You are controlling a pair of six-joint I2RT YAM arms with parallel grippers.
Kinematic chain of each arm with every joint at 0, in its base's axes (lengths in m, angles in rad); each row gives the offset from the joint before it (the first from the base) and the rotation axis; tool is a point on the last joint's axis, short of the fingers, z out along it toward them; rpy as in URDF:
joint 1: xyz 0 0 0.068 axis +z
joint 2: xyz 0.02 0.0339 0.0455 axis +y
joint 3: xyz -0.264 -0.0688 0 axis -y
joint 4: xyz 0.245 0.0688 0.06 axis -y
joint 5: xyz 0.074 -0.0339 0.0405 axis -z
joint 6: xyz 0.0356 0 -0.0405 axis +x
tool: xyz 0 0 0 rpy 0 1.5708 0
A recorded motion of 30 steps. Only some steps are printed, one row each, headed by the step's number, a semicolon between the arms.
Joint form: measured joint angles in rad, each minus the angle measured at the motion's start. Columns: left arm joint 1, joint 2, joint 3, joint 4, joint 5, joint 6; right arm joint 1, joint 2, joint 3, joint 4, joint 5, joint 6.
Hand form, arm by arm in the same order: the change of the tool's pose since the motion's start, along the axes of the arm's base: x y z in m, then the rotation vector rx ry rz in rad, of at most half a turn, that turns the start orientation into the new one. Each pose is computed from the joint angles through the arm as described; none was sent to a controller.
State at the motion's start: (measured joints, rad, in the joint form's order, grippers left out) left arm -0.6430 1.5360 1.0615 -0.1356 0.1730 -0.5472; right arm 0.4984 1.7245 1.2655 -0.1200 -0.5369 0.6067
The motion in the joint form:
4: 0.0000 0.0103 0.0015 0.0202 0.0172 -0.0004; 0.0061 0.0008 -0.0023 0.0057 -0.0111 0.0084
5: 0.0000 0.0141 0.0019 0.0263 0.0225 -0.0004; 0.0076 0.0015 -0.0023 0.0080 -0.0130 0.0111
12: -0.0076 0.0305 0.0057 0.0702 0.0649 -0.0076; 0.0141 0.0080 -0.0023 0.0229 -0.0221 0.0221
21: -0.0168 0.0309 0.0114 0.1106 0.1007 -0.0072; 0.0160 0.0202 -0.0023 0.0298 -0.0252 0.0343
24: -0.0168 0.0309 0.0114 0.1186 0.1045 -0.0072; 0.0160 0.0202 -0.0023 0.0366 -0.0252 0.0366
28: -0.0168 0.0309 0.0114 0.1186 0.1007 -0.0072; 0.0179 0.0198 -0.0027 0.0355 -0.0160 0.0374
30: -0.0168 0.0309 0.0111 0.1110 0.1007 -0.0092; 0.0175 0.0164 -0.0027 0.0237 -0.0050 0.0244
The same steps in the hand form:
4: 0.0019 -0.0022 -0.0010 -0.0149 -0.0030 -0.0139; -0.0014 0.0024 -0.0005 0.0098 0.0073 0.0115
5: 0.0025 -0.0029 -0.0015 -0.0189 -0.0034 -0.0183; -0.0016 0.0030 -0.0005 0.0125 0.0086 0.0133
12: 0.0041 -0.0092 -0.0015 -0.0601 -0.0096 -0.0575; -0.0016 0.0062 -0.0015 0.0249 0.0125 0.0224
21: 0.0034 -0.0144 0.0042 -0.1018 -0.0348 -0.0981; -0.0002 0.0080 -0.0055 0.0283 0.0278 0.0212
24: 0.0036 -0.0148 0.0049 -0.1080 -0.0402 -0.1016; 0.0001 0.0082 -0.0049 0.0324 0.0237 0.0203
28: 0.0038 -0.0147 0.0049 -0.1064 -0.0414 -0.0984; -0.0002 0.0086 -0.0051 0.0280 0.0229 0.0140
30: 0.0034 -0.0144 0.0041 -0.1029 -0.0336 -0.0971; -0.0008 0.0077 -0.0049 0.0139 0.0168 0.0103

